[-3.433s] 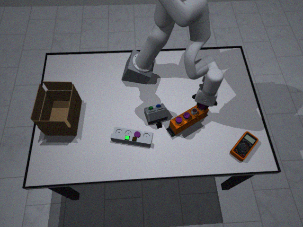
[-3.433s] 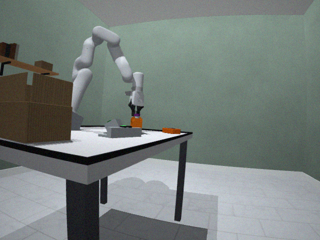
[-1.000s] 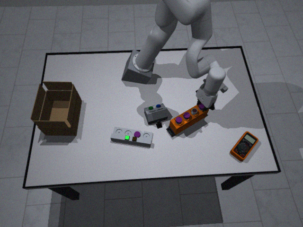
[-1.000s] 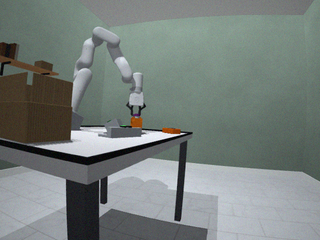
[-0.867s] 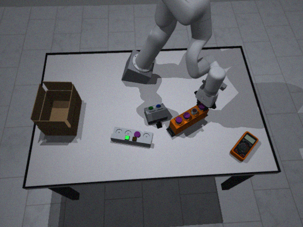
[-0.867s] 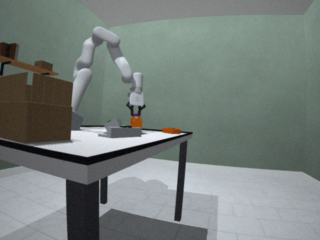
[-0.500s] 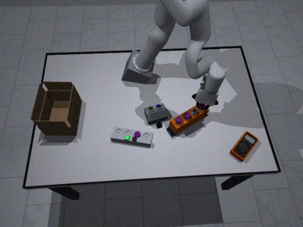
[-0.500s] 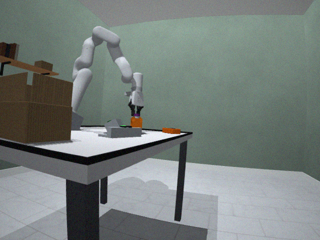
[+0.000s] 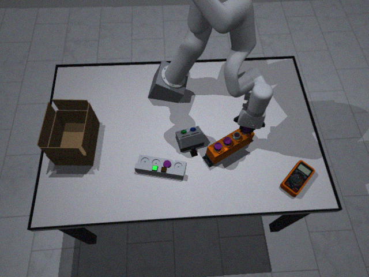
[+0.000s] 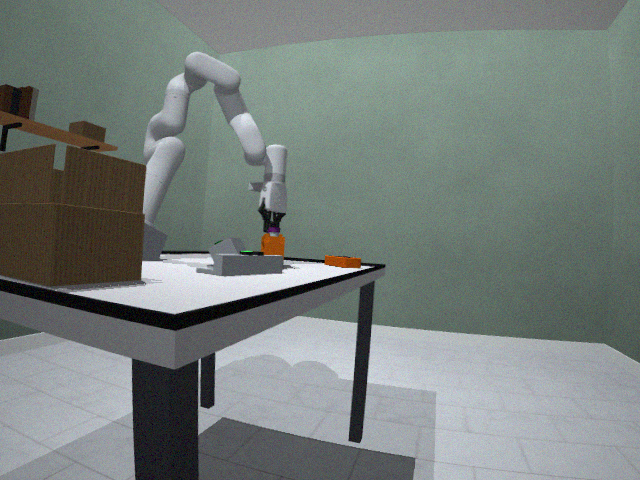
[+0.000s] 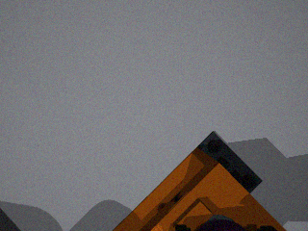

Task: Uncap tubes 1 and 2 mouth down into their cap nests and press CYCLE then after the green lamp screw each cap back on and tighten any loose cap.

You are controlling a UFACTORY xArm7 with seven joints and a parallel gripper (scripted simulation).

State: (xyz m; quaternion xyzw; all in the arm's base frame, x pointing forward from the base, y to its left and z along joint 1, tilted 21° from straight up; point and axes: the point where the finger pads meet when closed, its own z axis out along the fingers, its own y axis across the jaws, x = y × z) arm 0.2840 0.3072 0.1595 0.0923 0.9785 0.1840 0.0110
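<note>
My hand is 10 mm above the tube 1. From my hand the other things lie so: blue key: 20 mm behind, 240 mm to the right, 60 mm below; green key: 280 mm to the right, 60 mm below; grey key housing: 10 mm ahead, 260 mm to the right, 80 mm below.
</note>
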